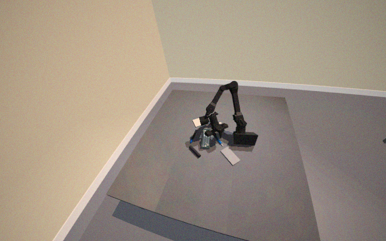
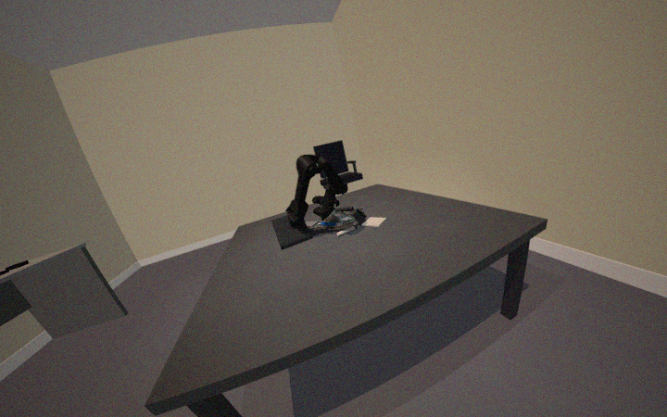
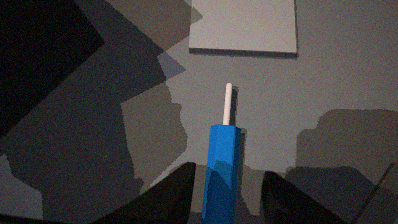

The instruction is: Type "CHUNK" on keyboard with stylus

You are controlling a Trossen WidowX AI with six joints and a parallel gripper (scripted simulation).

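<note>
Now: gripper tip 3 cm above the blue stylus, 1 cm to the right of it and 1 cm past it. From my gripper tip the other things lie so: grey flat card 12 cm to the left, 8 cm behind, 3 cm below; black cylinder 18 cm ahead, 11 cm to the left, 3 cm below; white cylinder 20 cm to the right, 3 cm below, 3 cm ahead.
</note>
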